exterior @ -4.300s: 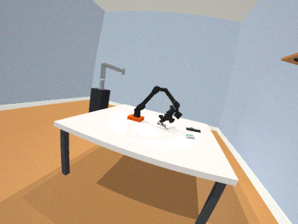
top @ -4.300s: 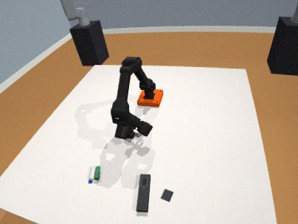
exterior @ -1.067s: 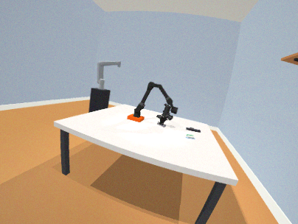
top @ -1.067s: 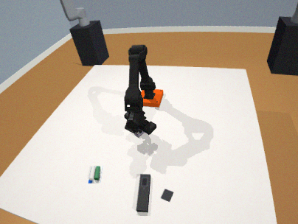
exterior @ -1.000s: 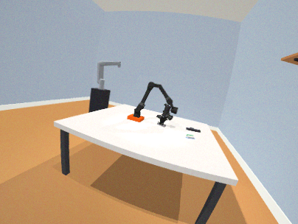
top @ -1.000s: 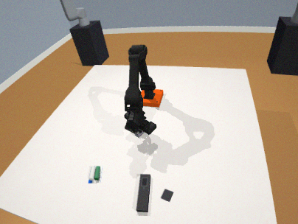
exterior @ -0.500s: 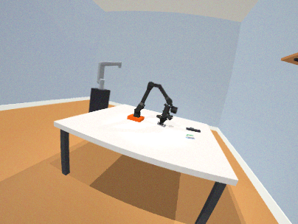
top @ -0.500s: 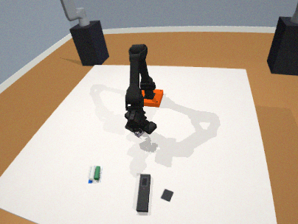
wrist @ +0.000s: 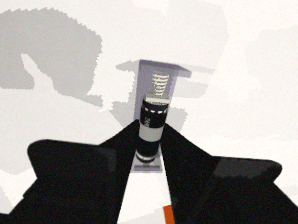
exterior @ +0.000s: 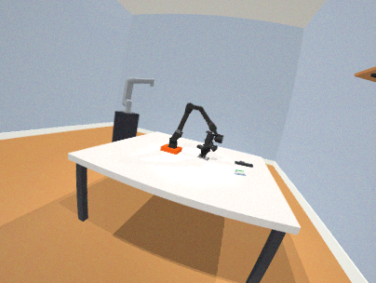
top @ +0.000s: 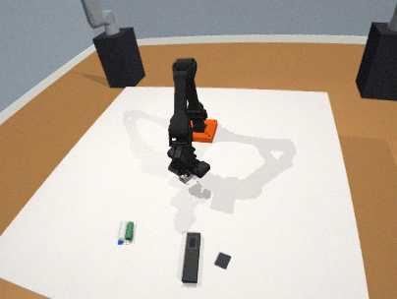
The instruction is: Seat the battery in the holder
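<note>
Now: the battery 10 mm above my gripper tip. The rest, counted from my gripper tip: dark square: 330 mm ahead, 210 mm to the left, 10 mm below; then black remote: 340 mm ahead, 110 mm to the left, 10 mm above.
</note>
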